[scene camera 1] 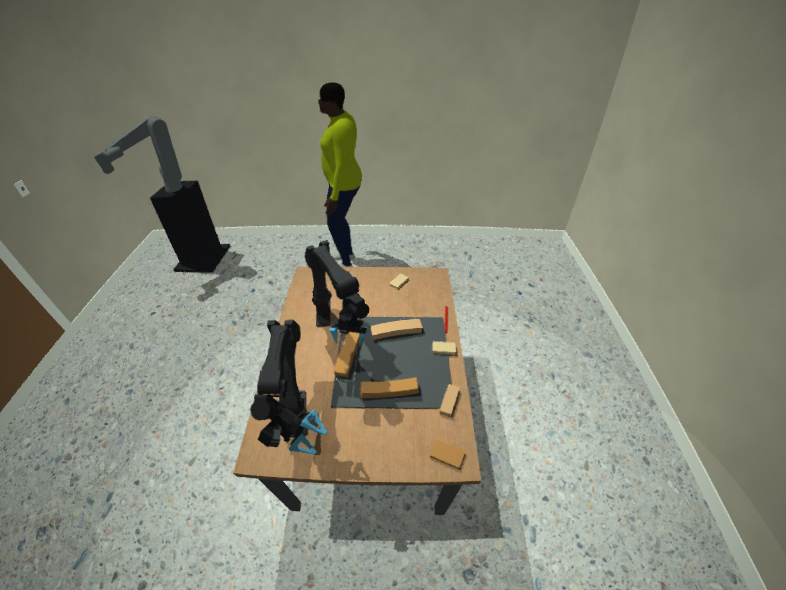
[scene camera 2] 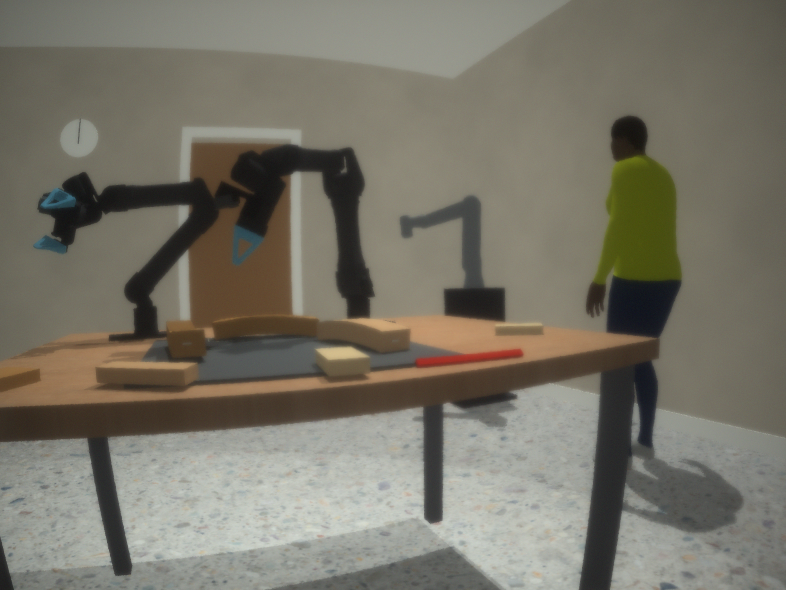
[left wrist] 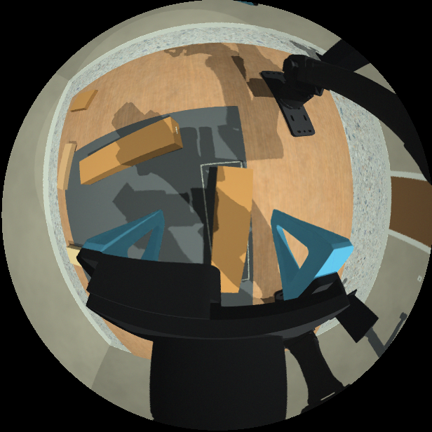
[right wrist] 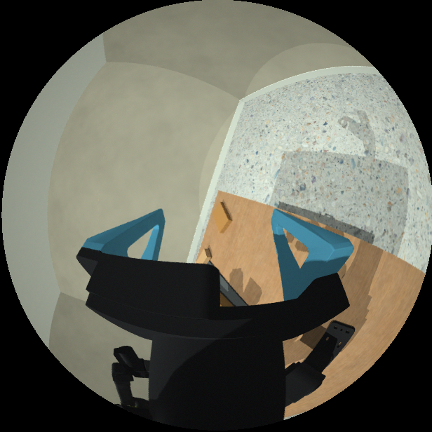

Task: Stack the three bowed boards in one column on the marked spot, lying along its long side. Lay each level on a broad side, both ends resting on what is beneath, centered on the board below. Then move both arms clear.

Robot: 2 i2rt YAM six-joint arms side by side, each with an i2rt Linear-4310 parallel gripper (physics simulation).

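Pixels of known places: left gripper, between the fingertips: (scene camera 1: 348, 344) (scene camera 2: 235, 264); right gripper, between the fingertips: (scene camera 1: 320, 443) (scene camera 2: 38, 227); left arm's base, origin of its link: (scene camera 1: 323, 311); right arm's base, origin of its link: (scene camera 1: 297, 413) (scene camera 2: 146, 337).
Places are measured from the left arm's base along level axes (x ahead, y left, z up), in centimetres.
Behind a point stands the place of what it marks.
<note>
An orange-brown bowed board (scene camera 1: 346, 355) @[x 10.8, y -33.3, z 5.3 cm] (scene camera 2: 265, 326) @[x 14.1, y -30.8, z 3.2 cm] (left wrist: 232, 225) lies on the marked spot's thin white outline (left wrist: 220, 163), along its length, middle arched up. A second orange-brown bowed board (scene camera 1: 389, 388) @[x 27.1, y -51.8, z 4.7 cm] (scene camera 2: 186, 339) @[x 38.7, y -51.7, z 4.3 cm] (left wrist: 131, 150) lies on the mat, crosswise to it. A lighter bowed board (scene camera 1: 396, 328) @[x 34.7, y -20.7, z 5.2 cm] (scene camera 2: 365, 334) @[x 41.8, y -21.4, z 3.2 cm] lies at the mat's far side in scene camera 1. My left gripper (scene camera 1: 347, 335) @[x 12.3, y -36.7, z 16.8 cm] (left wrist: 217, 215) is open and empty, above the board on the spot, fingers clear of it. My right gripper (scene camera 1: 319, 442) @[x 2.4, y -81.2, z 26.6 cm] (right wrist: 217, 214) is open and empty, raised over the table's near left part in scene camera 1.
The dark mat (scene camera 1: 422, 363) @[x 43.6, y -38.8, z 0.6 cm] bears the boards. A pale block (scene camera 1: 443, 348) @[x 54.3, y -33.6, z 2.7 cm] (scene camera 2: 342, 362) @[x 59.8, y -34.9, z 2.3 cm], a tan block (scene camera 1: 450, 400) @[x 50.7, y -59.9, z 2.6 cm] (scene camera 2: 147, 373) @[x 53.5, y -59.0, z 2.0 cm], an orange block (scene camera 1: 447, 454) @[x 44.3, y -81.2, z 1.7 cm], a small pale block (scene camera 1: 398, 281) @[x 41.5, y 15.8, z 1.9 cm] and a red stick (scene camera 1: 446, 319) @[x 60.9, y -14.8, z 0.8 cm] (scene camera 2: 469, 358) @[x 61.2, y -15.0, z 0.7 cm] lie around. A person (scene camera 1: 341, 152) stands beyond the table.
</note>
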